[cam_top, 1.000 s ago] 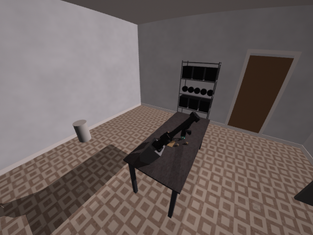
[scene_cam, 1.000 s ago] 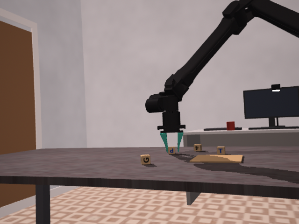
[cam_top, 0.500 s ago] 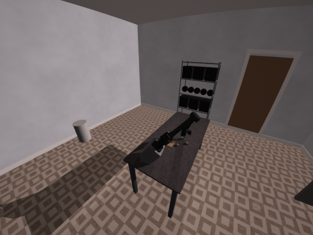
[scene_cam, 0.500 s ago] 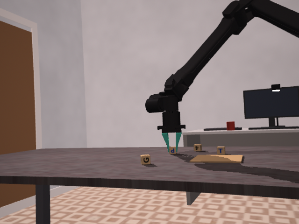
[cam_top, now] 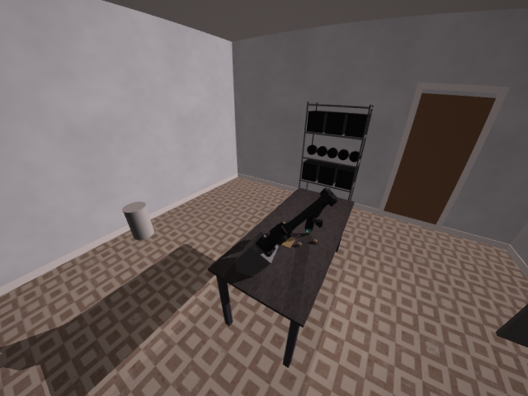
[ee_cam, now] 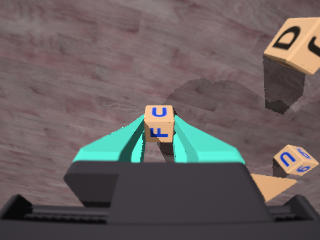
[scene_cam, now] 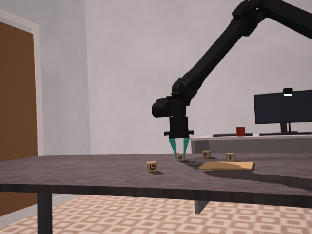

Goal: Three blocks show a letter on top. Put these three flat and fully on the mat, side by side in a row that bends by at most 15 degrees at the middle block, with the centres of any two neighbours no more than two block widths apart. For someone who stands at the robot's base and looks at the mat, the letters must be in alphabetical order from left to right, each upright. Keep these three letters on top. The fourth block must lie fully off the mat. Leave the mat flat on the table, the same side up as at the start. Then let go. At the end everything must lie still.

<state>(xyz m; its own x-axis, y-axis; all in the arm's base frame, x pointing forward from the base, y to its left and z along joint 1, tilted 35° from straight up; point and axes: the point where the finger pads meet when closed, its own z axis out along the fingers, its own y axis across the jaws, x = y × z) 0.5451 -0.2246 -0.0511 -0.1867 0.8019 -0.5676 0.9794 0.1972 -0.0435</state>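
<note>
The mat lies 17 cm behind my hand, 15 cm to the left of it and 1 cm below it. Round my hand: block 17 cm behind, 2 cm to the left.
</note>
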